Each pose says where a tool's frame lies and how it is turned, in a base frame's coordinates. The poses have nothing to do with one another.
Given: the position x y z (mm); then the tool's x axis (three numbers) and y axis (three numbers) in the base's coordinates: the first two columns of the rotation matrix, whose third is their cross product.
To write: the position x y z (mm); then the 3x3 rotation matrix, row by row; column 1 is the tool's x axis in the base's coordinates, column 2 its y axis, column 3 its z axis. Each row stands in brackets. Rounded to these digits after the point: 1 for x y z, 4 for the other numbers.
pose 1, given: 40.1 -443.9 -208.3 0.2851 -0.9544 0.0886 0.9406 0.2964 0.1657
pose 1, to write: [40.1 -443.9 -208.3], [[0.2851 0.9406 -0.1844], [-0.9544 0.2964 0.0361], [0.0886 0.1657 0.9822]]
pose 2, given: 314.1 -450.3 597.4 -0.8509 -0.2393 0.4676 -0.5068 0.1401 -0.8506
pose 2, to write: [314.1 -450.3 597.4], [[-0.8509 -0.5068 0.1380], [-0.2393 0.1401 -0.9608], [0.4676 -0.8506 -0.2405]]
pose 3, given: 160.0 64.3 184.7 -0.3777 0.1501 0.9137 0.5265 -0.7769 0.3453
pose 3, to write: [160.0 64.3 184.7], [[-0.3777 0.5265 0.7617], [0.1501 -0.7769 0.6115], [0.9137 0.3453 0.2144]]
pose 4, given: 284.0 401.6 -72.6 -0.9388 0.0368 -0.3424 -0.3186 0.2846 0.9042
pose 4, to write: [284.0 401.6 -72.6], [[-0.9388 -0.3186 0.1307], [0.0368 0.2846 0.9580], [-0.3424 0.9042 -0.2555]]
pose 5, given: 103.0 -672.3 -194.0 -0.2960 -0.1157 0.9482 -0.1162 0.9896 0.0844
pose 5, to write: [103.0 -672.3 -194.0], [[-0.2960 -0.1162 -0.9481], [-0.1157 0.9896 -0.0852], [0.9482 0.0844 -0.3064]]
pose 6, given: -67.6 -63.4 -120.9 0.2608 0.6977 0.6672 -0.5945 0.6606 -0.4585
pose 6, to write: [-67.6 -63.4 -120.9], [[0.2608 -0.5945 -0.7606], [0.6977 0.6606 -0.2771], [0.6672 -0.4585 0.5871]]
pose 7, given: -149.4 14.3 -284.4 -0.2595 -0.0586 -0.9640 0.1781 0.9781 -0.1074
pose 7, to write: [-149.4 14.3 -284.4], [[-0.2595 0.1781 0.9492], [-0.0586 0.9781 -0.1996], [-0.9640 -0.1074 -0.2434]]
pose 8, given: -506.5 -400.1 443.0 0.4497 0.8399 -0.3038 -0.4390 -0.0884 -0.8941
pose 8, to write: [-506.5 -400.1 443.0], [[0.4497 -0.4390 -0.7778], [0.8399 -0.0884 0.5354], [-0.3038 -0.8941 0.3290]]
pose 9, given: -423.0 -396.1 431.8 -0.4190 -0.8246 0.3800 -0.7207 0.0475 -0.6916
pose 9, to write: [-423.0 -396.1 431.8], [[-0.4190 -0.7207 0.5522], [-0.8246 0.0475 -0.5636], [0.3800 -0.6916 -0.6142]]
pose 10, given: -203.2 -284.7 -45.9 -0.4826 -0.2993 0.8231 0.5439 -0.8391 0.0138
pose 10, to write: [-203.2 -284.7 -45.9], [[-0.4826 0.5439 0.6865], [-0.2993 -0.8391 0.4543], [0.8231 0.0138 0.5677]]
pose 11, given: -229.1 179.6 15.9 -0.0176 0.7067 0.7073 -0.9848 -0.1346 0.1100
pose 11, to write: [-229.1 179.6 15.9], [[-0.0176 -0.9848 0.1729], [0.7067 -0.1346 -0.6946], [0.7073 0.1100 0.6983]]
